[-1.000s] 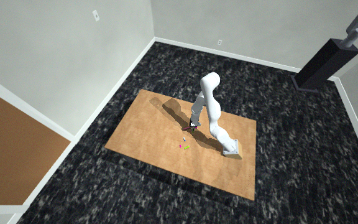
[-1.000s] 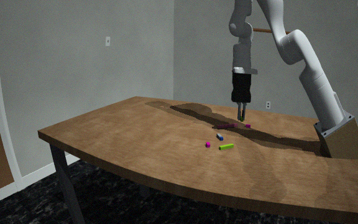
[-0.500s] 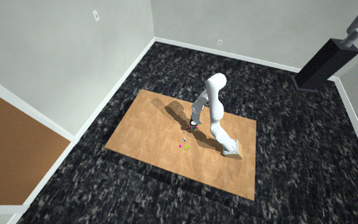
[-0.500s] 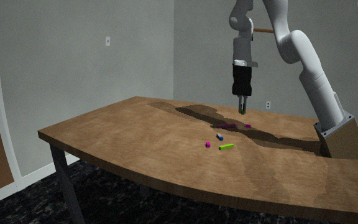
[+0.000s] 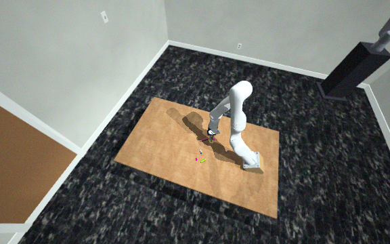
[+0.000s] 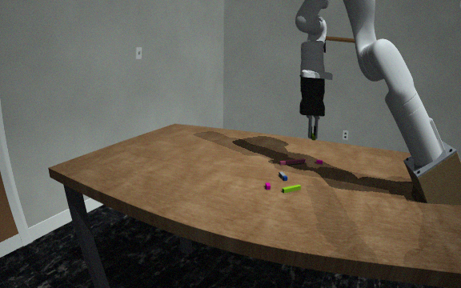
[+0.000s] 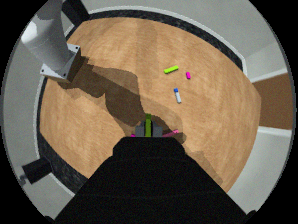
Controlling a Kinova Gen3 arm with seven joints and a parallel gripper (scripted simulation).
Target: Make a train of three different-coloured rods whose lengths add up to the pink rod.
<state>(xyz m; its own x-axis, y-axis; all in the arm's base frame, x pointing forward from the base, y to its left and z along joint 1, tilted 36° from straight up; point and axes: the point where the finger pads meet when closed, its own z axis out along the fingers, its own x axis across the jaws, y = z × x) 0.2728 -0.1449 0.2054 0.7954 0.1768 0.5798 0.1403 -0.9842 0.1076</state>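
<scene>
Right now my hand is 110 mm above the grey rod, 90 mm to the right of it and 80 mm short of it. Round my hand: blue rod (110 mm to the left, 110 mm below, 70 mm ahead); then pink rod (110 mm below, 60 mm ahead, 40 mm to the right).
</scene>
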